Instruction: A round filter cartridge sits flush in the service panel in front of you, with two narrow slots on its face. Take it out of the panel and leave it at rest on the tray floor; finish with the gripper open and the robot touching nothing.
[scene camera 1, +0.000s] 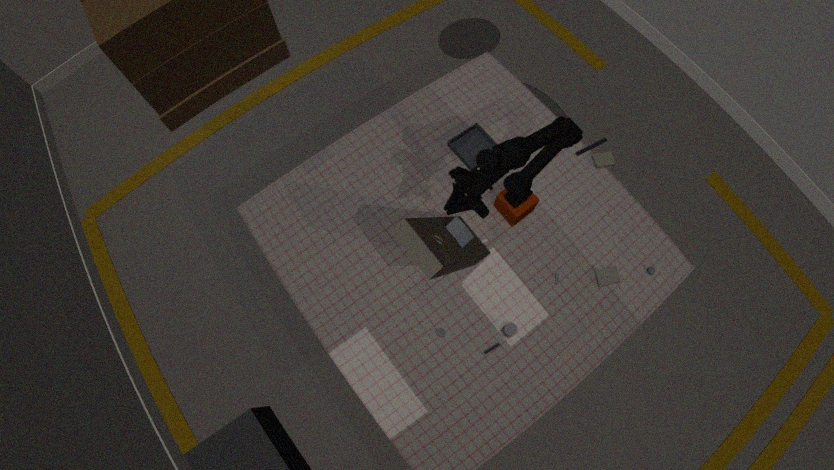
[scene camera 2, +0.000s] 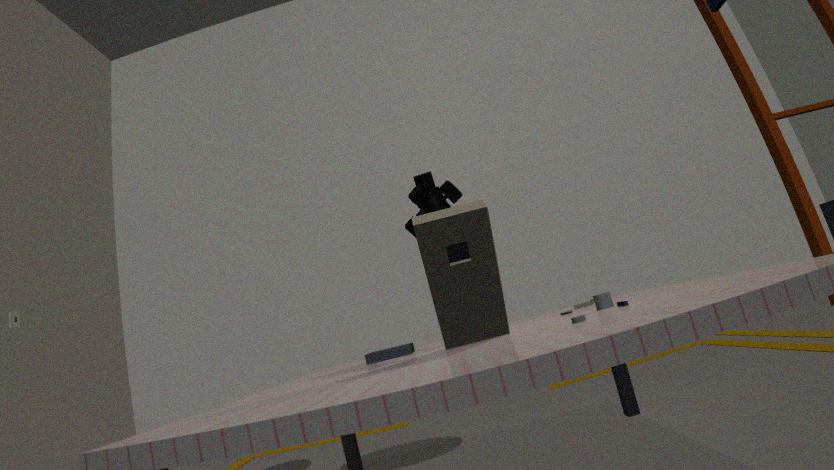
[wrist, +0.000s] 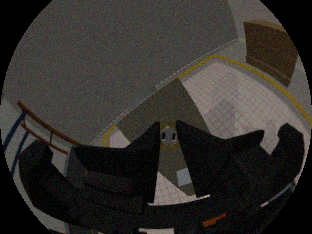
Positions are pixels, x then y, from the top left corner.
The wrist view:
my gripper: 167, 124
service panel: 171, 103
